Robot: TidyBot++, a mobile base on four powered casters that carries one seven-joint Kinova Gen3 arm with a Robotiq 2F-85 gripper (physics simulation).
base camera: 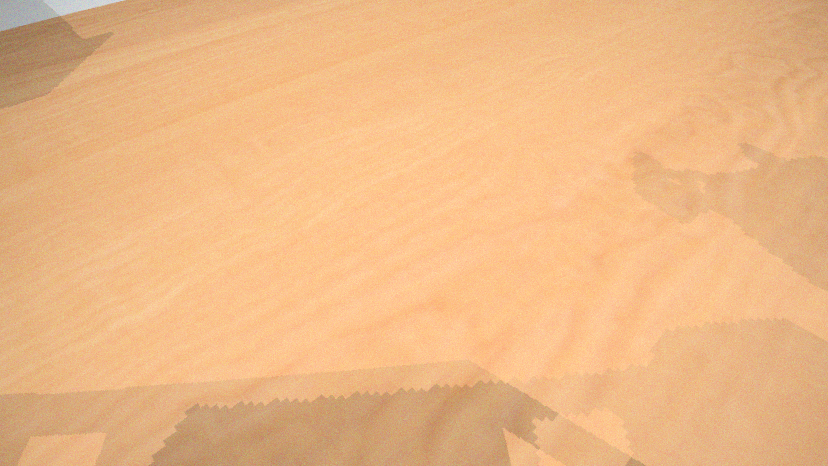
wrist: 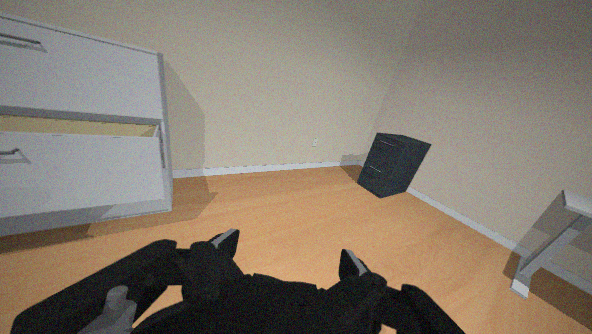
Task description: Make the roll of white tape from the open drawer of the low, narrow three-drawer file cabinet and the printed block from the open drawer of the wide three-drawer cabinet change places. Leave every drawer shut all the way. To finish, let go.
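Observation:
A light grey drawer cabinet (wrist: 167, 185), which looks like the wide three-drawer one, stands at the left of the wrist view and is cut off by its edge. Its upper drawer (wrist: 95, 75) is shut. The drawer (wrist: 90, 172) below is pulled out, with a strip of yellowish inside showing above its front; what lies in it is hidden. My gripper (wrist: 288, 250) is open and empty, away from the cabinet, with floor beyond its fingertips. The low, narrow three-drawer file cabinet, the white tape and the printed block do not show in either view.
A dark file cabinet (wrist: 395, 165) with shut drawers stands in the room's far corner. Part of a white desk (wrist: 580, 204) with a metal leg stands at the right. In the base camera view, a pale grey piece shows at the top left, above wooden floor (base camera: 376, 202) with shadows.

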